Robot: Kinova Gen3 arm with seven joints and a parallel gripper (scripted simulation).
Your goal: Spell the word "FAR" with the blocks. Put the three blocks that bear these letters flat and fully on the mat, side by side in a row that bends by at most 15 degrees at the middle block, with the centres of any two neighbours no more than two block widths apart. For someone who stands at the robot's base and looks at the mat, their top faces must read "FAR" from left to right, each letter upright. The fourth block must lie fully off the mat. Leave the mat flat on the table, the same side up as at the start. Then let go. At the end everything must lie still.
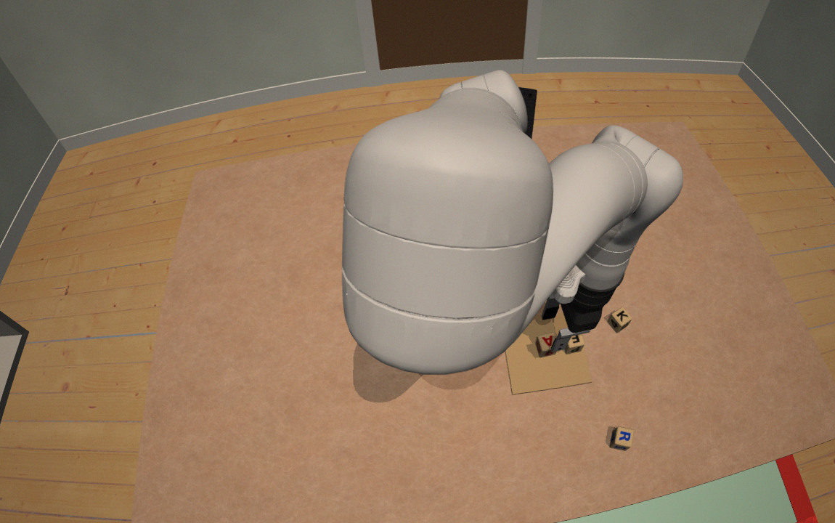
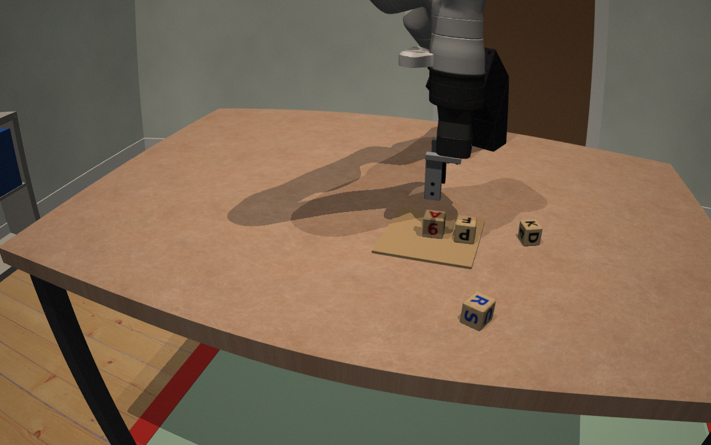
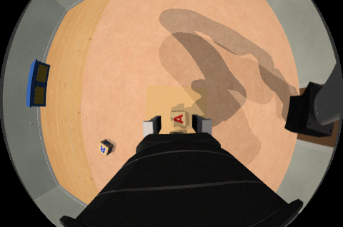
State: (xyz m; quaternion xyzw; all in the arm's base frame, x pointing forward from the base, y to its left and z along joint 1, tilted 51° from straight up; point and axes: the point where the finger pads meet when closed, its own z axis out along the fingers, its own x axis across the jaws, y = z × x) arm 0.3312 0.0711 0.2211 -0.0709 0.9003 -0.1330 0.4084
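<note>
The tan mat is 9 cm below my hand. From my hand the other things lie so: F block: 7 cm below, 5 cm to the left; then R block: 18 cm ahead, 9 cm to the left, 8 cm below; then K block: 15 cm to the left, 8 cm below, 3 cm behind.
</note>
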